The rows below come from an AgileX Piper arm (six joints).
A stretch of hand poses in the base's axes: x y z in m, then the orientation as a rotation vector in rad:
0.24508, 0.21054, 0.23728, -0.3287, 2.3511, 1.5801
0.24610, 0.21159, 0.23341, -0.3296, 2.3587, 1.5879
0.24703, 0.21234, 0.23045, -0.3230, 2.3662, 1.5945
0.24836, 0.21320, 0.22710, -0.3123, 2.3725, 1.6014
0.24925, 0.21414, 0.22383, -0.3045, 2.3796, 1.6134
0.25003, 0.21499, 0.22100, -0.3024, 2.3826, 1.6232
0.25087, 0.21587, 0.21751, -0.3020, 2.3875, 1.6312
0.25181, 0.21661, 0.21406, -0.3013, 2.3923, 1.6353
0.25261, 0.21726, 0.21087, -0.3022, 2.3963, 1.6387
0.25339, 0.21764, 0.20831, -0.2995, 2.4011, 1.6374
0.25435, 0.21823, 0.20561, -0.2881, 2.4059, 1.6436
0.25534, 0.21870, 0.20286, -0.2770, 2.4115, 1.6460
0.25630, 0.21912, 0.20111, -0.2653, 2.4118, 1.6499
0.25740, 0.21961, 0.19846, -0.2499, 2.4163, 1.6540
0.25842, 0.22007, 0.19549, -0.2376, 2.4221, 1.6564
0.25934, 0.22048, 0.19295, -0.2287, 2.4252, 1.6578
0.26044, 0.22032, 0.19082, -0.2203, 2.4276, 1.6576
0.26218, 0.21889, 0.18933, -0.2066, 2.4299, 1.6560
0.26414, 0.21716, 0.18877, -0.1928, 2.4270, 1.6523
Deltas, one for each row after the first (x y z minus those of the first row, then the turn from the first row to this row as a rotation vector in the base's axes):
0.00102, 0.00105, -0.00387, 0.0003, 0.0090, 0.0060
0.00195, 0.00180, -0.00683, 0.0009, 0.0195, 0.0069
0.00328, 0.00266, -0.01018, 0.0026, 0.0305, 0.0050
0.00417, 0.00360, -0.01345, 0.0062, 0.0437, 0.0071
0.00495, 0.00445, -0.01628, 0.0100, 0.0513, 0.0106
0.00579, 0.00533, -0.01977, 0.0117, 0.0588, 0.0150
0.00673, 0.00607, -0.02322, 0.0116, 0.0645, 0.0178
0.00753, 0.00672, -0.02641, 0.0113, 0.0687, 0.0210
0.00831, 0.00710, -0.02897, 0.0088, 0.0722, 0.0205
0.00927, 0.00769, -0.03167, 0.0108, 0.0821, 0.0176
0.01026, 0.00816, -0.03442, 0.0106, 0.0905, 0.0137
0.01122, 0.00858, -0.03617, 0.0137, 0.0962, 0.0083
0.01232, 0.00907, -0.03882, 0.0153, 0.1061, 0.0022
0.01334, 0.00953, -0.04179, 0.0151, 0.1152, -0.0022
0.01426, 0.00994, -0.04433, 0.0153, 0.1208, -0.0059
0.01536, 0.00978, -0.04646, 0.0150, 0.1251, -0.0101
0.01710, 0.00835, -0.04795, 0.0146, 0.1303, -0.0179
0.01906, 0.00662, -0.04851, 0.0156, 0.1309, -0.0285

